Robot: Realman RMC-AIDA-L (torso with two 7-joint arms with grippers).
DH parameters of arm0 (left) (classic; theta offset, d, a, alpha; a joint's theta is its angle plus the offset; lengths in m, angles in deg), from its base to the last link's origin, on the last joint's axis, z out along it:
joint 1: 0 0.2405 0 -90
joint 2: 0 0 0 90
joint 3: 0 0.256 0 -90
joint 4: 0 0 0 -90
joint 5: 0 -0.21 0 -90
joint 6: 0 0 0 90
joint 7: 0 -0.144 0 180
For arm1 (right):
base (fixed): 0 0 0 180
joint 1: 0 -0.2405 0 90
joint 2: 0 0 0 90
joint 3: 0 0.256 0 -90
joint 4: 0 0 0 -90
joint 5: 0 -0.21 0 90
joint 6: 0 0 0 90
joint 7: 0 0.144 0 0
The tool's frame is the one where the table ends.
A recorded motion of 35 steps. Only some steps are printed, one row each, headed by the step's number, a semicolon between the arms.
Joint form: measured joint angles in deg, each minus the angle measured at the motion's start. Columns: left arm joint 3, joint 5, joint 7, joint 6, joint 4, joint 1, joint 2; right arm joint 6, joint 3, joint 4, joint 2, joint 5, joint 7, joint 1.
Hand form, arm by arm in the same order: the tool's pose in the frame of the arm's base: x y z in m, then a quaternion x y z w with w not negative. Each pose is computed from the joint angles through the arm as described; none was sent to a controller.
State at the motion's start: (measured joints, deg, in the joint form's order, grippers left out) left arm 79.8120 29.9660 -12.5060 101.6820 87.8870 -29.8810 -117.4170; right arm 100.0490 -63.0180 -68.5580 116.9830 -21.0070 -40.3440 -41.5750
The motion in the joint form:
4: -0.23 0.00 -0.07 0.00 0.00 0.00 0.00; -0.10 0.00 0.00 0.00 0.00 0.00 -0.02
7: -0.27 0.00 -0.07 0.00 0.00 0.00 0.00; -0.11 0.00 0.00 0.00 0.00 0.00 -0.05
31: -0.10 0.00 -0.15 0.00 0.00 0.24 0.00; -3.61 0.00 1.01 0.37 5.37 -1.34 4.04
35: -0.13 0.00 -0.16 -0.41 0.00 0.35 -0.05; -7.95 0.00 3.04 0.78 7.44 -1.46 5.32
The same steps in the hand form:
4: -0.1885 0.3229 0.0301 -0.83349 -0.48066 0.19530 0.19004; 0.2129 0.3675 0.0474 -0.88125 0.37935 -0.23542 0.15517
7: -0.1885 0.3229 0.0302 -0.83339 -0.48088 0.19507 0.19016; 0.2127 0.3676 0.0474 -0.88135 0.37909 -0.23534 0.15531
31: -0.1897 0.3219 0.0298 -0.83314 -0.48112 0.19657 0.18911; 0.2512 0.3572 0.0508 -0.85765 0.39786 -0.27121 0.18053
35: -0.1899 0.3225 0.0295 -0.83329 -0.48123 0.19385 0.19096; 0.2679 0.3573 0.0473 -0.84834 0.40328 -0.27851 0.20029

